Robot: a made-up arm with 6 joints.
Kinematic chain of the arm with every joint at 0, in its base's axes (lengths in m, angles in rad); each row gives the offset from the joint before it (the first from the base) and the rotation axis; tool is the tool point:
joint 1: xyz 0 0 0.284 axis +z
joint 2: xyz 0 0 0 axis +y
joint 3: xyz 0 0 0.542 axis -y
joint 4: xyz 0 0 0 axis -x
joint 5: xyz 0.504 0 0 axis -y
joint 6: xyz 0 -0.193 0 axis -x
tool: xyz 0 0 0
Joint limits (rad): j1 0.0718..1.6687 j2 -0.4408..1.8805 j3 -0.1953..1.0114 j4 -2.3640..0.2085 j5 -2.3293..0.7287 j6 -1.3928..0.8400
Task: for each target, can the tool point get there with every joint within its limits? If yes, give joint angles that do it. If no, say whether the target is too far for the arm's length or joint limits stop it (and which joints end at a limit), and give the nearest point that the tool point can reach.
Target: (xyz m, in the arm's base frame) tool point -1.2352 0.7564 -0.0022
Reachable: no: too far | nearest point -0.2223 0.8559 -0.0022 | short by 1.018 m
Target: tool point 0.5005 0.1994 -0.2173
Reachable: yes | joints 0.3183 1.5017 0.2863 -1.7414 -1.1438 0.2333
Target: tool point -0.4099 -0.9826 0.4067
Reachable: no: joint limits stop it (at a limit: joint 1, joint 2, joint 3) | nearest point 0.2841 -0.1643 0.8410 | short by 1.158 m
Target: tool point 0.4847 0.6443 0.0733
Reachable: yes | joints 1.0645 1.1503 0.4954 -0.9551 0.4878 0.0272
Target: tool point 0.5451 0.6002 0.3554
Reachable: yes | joints 1.0738 0.7976 0.1424 -0.0004 -0.7406 -0.8933
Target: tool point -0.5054 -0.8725 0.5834
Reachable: no: joint limits stop it (at a limit: joint 2, joint 3, joint 4) | nearest point -0.1420 -0.2452 1.2794 | short by 1.005 m
